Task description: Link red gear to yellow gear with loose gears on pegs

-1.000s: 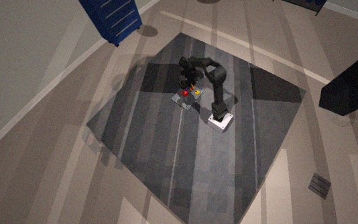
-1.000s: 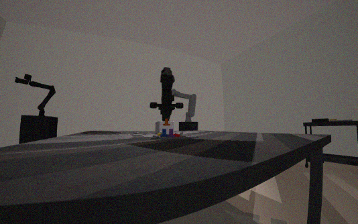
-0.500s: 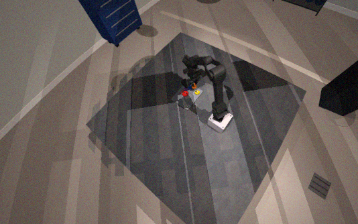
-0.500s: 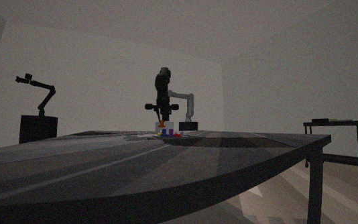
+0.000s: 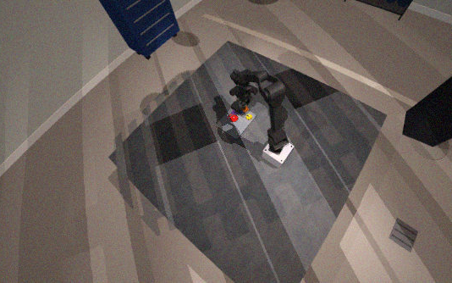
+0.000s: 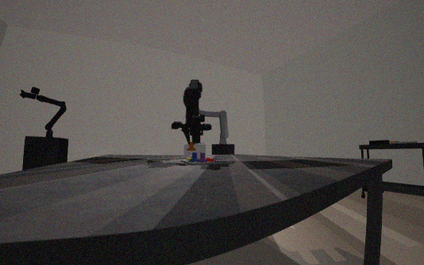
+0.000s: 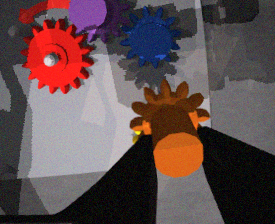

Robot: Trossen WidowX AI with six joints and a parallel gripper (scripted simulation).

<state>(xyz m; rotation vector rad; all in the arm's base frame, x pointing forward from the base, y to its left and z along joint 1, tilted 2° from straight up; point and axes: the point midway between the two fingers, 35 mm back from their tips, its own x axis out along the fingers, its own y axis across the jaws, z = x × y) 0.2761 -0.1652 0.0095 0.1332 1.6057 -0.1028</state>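
Right now my gripper tip is 60 mm above the blue gear and 40 mm short of it. Round my gripper tip: red gear: 70 mm below, 60 mm to the left, 50 mm ahead; then orange gear: 10 mm below; then purple gear: 60 mm below, 60 mm ahead, 20 mm to the left.
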